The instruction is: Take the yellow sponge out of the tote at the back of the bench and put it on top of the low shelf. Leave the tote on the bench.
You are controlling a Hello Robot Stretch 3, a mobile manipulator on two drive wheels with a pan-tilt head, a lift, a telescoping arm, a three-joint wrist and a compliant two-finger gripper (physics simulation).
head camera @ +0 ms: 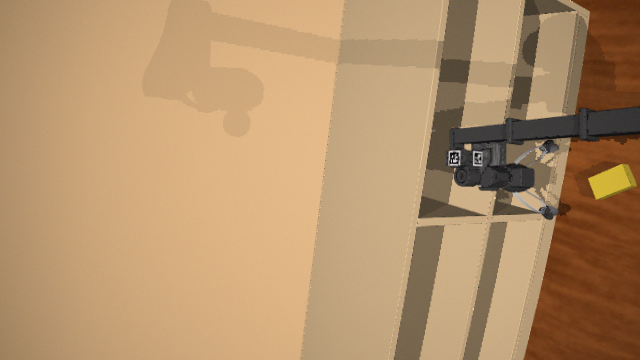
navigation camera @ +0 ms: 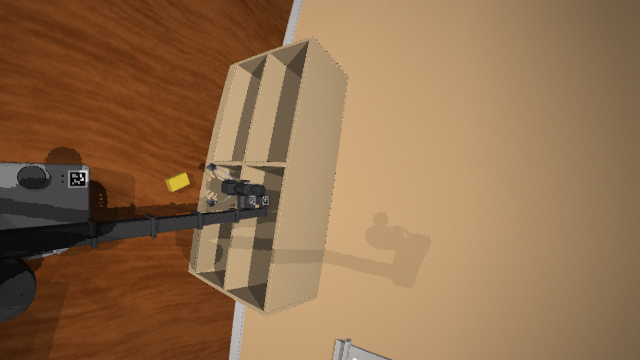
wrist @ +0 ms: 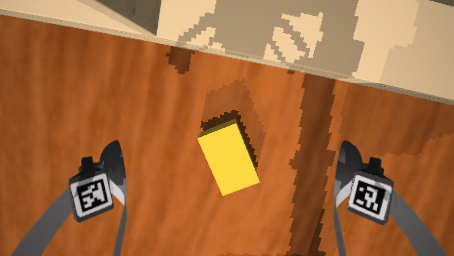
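Pixels of known places: gripper, fingertip midpoint: (head camera: 554,179) (navigation camera: 208,184); robot's base at its link origin: (navigation camera: 32,176).
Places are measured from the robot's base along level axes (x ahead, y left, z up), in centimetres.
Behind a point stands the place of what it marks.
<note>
The yellow sponge (head camera: 612,181) @(z 4.5, x -2.3, y -56.9 cm) (navigation camera: 178,182) @(z 4.5, x -2.4, y -57.4 cm) (wrist: 229,160) lies on the wooden floor, in front of the low shelf (head camera: 375,150) @(z 61.0, x -8.2, y -88.2 cm) (navigation camera: 312,150) @(z 61.0, x 15.2, y -91.0 cm) (wrist: 75,10) and apart from it. My gripper (head camera: 549,179) @(z 22.3, x -2.2, y -64.0 cm) (navigation camera: 211,184) @(z 22.3, x -2.2, y -64.0 cm) (wrist: 230,161) @(z 22.3, x -2.2, y -64.0 cm) is open, its fingers wide apart with nothing held. In the head and navigation views it shows over the shelf's open front, its fingertips near the front edge on the sponge's side. In the wrist view the sponge appears between the fingertips, with floor around it. The tote and the bench do not show in these views.
The telescoping arm (head camera: 545,128) @(z 56.8, x -10.3, y -46.7 cm) (navigation camera: 172,220) @(z 57.1, x -9.3, y -30.9 cm) reaches across the floor and over the shelf's front. My base (navigation camera: 45,195) @(z 16.0, x -5.5, y -3.6 cm) stands left of the sponge in the navigation view. A wall with a pale baseboard (navigation camera: 237,330) @(z 5.3, x -100.3, y -93.0 cm) runs behind the shelf. A grey frame (navigation camera: 342,350) @(z 79.8, x -79.7, y -96.6 cm) shows at the bottom edge.
</note>
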